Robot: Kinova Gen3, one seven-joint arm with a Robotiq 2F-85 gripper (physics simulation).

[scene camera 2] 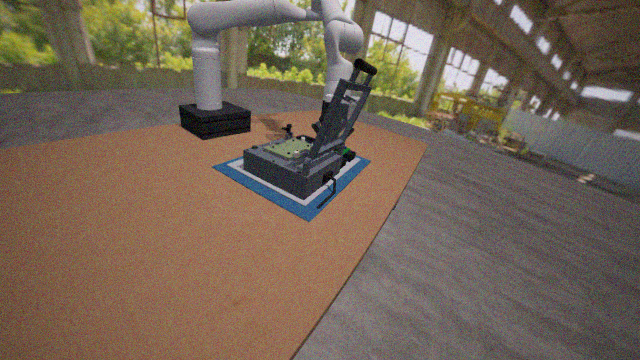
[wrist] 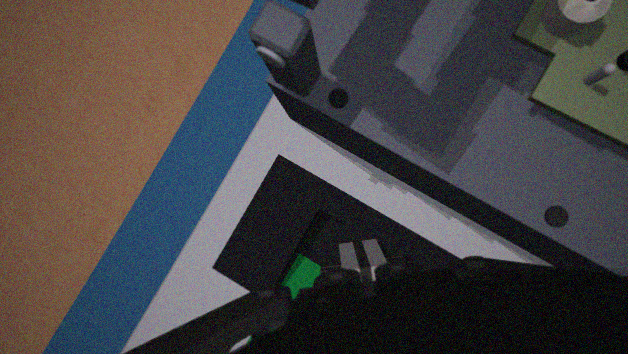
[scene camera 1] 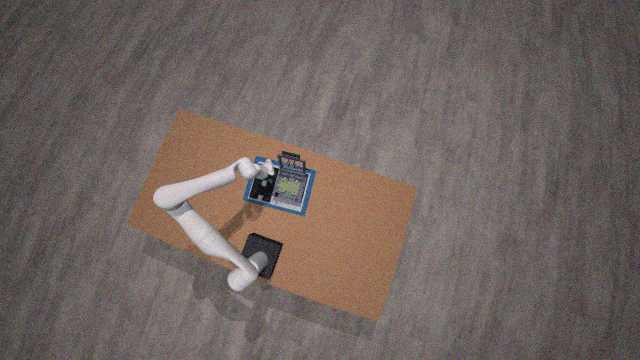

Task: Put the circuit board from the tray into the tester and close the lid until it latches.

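Where they show: gripper, between the fingertips: (wrist: 360,267); arm's base, origin of its link: (scene camera 2: 209,107) (scene camera 1: 259,259).
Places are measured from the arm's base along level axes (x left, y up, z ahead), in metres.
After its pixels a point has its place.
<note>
The grey tester (scene camera 1: 286,198) @(y -0.026, x 0.005, z 0.379 m) (scene camera 2: 270,172) @(y -0.051, x -0.069, z 0.477 m) (wrist: 500,165) @(y -0.025, x 0.097, z 0.473 m) stands open, with its lid (scene camera 2: 341,92) @(y 0.136, x -0.036, z 0.597 m) raised and tilted. An olive-green board-like plate (scene camera 1: 288,186) @(y -0.016, x 0.021, z 0.449 m) (scene camera 2: 287,148) @(y -0.016, x 0.000, z 0.453 m) (wrist: 570,95) @(y -0.016, x 0.074, z 0.472 m) lies on its bed. The black tray (scene camera 1: 260,192) @(y -0.067, x 0.178, z 0.348 m) (wrist: 260,235) @(y -0.057, x 0.162, z 0.518 m) lies beside the tester. A corner of the green circuit board (wrist: 302,275) @(y -0.065, x 0.165, z 0.497 m) shows in the tray in the wrist view; the rest is hidden by the gripper's dark body. My gripper (wrist: 360,267) @(y -0.060, x 0.148, z 0.482 m) is shut and empty, fingertips nearly together over the tray beside the visible board corner. In scene camera 2 it is partly hidden behind the lid.
A blue mat with a white inner area (scene camera 2: 309,214) @(y -0.083, x -0.075, z 0.604 m) (wrist: 175,165) @(y -0.083, x 0.167, z 0.570 m) lies under tester and tray. A thin black bent piece (scene camera 2: 334,186) @(y -0.067, x 0.029, z 0.586 m) stands at the tester's side. The lid's black handle (scene camera 1: 291,153) @(y 0.191, x 0.036, z 0.596 m) (scene camera 2: 365,66) @(y 0.182, x 0.007, z 0.605 m) sticks up high. The arm's black base (scene camera 1: 272,250) @(y -0.004, x -0.045, z 0.076 m) (scene camera 2: 215,125) @(y -0.040, x -0.030, z 0.114 m) stands on the table.
</note>
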